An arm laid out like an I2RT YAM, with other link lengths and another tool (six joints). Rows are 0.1 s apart.
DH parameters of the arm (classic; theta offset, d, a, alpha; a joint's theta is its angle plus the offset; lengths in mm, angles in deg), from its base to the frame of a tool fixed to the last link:
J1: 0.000 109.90 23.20 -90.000
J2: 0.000 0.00 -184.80 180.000
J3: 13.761 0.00 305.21 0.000
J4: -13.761 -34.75 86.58 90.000
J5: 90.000 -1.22 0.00 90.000
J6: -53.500 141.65 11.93 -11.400
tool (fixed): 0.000 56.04 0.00 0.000
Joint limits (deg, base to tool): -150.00..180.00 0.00..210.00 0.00..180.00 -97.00..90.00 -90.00..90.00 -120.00..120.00
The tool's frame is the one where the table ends.
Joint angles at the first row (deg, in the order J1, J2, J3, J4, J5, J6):
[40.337 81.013 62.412 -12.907 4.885 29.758]
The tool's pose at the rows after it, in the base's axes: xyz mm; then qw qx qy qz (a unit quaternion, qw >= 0):
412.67 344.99 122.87 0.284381 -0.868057 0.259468 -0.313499
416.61 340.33 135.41 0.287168 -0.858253 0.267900 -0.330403
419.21 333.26 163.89 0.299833 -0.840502 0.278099 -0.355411
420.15 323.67 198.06 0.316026 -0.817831 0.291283 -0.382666
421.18 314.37 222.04 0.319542 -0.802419 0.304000 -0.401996
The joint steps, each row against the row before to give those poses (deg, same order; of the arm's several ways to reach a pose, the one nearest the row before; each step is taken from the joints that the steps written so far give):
[0.001 -0.132 0.000 1.181 2.033 0.503]
[-0.001 -1.048 -0.020 0.633 1.814 0.000]
[0.000 -2.906 -0.066 0.525 2.120 0.000]
[0.000 -3.499 -0.023 0.547 2.404 0.153]
[-0.001 -1.726 1.137 -0.722 2.382 0.043]

